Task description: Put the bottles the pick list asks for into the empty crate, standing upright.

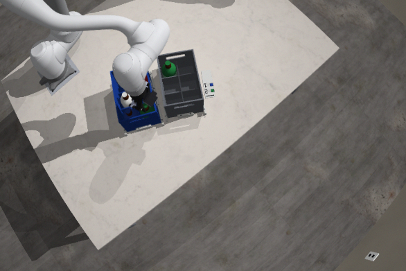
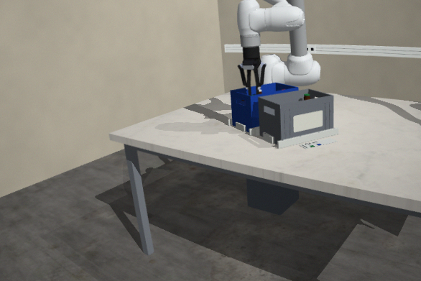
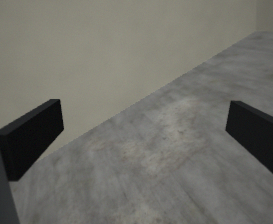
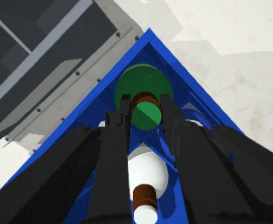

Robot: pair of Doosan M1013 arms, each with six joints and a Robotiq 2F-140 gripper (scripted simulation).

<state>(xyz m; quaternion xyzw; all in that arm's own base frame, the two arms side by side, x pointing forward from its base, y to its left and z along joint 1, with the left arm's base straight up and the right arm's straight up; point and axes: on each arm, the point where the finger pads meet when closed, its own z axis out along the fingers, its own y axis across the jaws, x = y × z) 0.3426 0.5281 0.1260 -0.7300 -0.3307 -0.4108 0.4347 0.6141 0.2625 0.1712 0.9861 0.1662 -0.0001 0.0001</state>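
Observation:
The blue bottle lies 80 mm to the right of my right hand, 80 mm below it and 40 mm behind it. Also, from my right hand: white bottle: 110 mm behind, 80 mm below, 40 mm to the right; then blue crate: 100 mm behind, 90 mm below; then red bottle: 160 mm behind, 80 mm to the left, 80 mm below.

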